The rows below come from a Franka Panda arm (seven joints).
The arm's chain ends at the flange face. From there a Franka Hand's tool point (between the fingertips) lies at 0.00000 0.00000 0.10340 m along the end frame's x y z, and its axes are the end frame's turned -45 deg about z.
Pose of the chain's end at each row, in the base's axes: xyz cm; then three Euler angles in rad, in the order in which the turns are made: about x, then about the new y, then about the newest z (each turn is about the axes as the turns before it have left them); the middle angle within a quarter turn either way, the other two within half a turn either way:
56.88, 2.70, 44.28, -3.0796, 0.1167, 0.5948
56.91, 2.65, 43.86, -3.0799, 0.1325, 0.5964
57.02, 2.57, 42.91, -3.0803, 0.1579, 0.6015
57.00, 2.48, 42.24, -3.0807, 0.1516, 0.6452
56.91, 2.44, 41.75, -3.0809, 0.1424, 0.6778
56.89, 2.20, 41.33, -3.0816, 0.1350, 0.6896
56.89, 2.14, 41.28, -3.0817, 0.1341, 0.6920
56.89, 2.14, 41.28, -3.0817, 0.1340, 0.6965
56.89, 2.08, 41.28, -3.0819, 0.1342, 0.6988
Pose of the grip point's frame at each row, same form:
58.08, 3.34, 34.03, -3.0796, 0.1167, -0.1906
58.28, 3.28, 33.63, -3.0799, 0.1325, -0.1890
58.65, 3.20, 32.72, -3.0803, 0.1579, -0.1839
58.56, 3.10, 32.04, -3.0807, 0.1516, -0.1402
58.38, 3.06, 31.53, -3.0809, 0.1424, -0.1076
58.28, 2.81, 31.10, -3.0816, 0.1350, -0.0958
58.27, 2.75, 31.05, -3.0817, 0.1341, -0.0934
58.27, 2.75, 31.05, -3.0817, 0.1340, -0.0889
58.27, 2.69, 31.05, -3.0819, 0.1342, -0.0866

